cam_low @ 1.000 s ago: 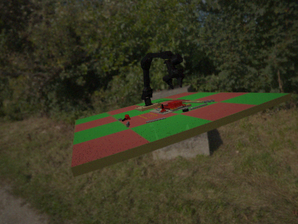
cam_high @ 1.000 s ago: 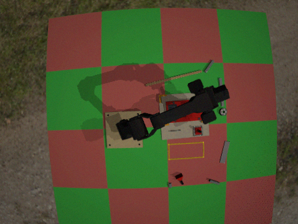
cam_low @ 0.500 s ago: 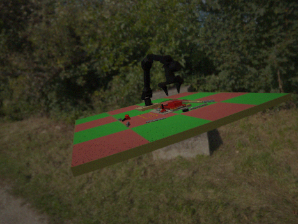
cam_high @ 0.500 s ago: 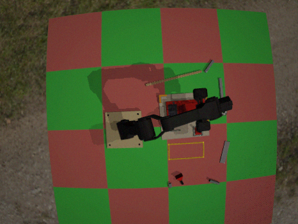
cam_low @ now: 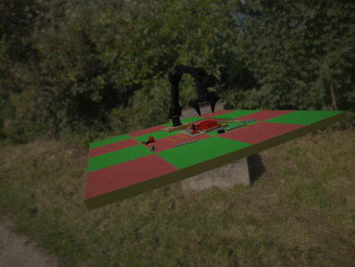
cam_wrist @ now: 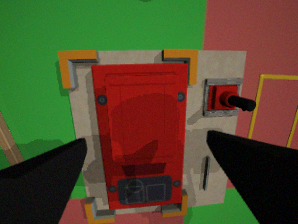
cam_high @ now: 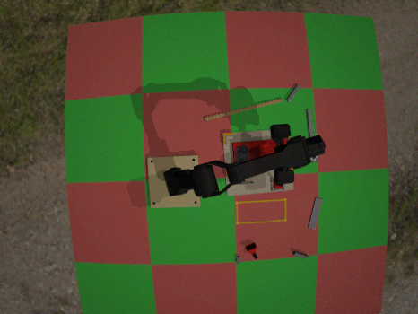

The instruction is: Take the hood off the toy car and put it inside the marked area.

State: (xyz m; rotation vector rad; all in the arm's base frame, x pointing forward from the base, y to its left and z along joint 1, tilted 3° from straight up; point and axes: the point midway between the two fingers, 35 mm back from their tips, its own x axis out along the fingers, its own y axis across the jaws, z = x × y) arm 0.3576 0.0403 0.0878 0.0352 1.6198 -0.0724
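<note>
My gripper tip is 5 cm above the red hood. Round my gripper tip: thin wooden rod: 8 cm behind, 18 cm to the left, 9 cm below.
</note>
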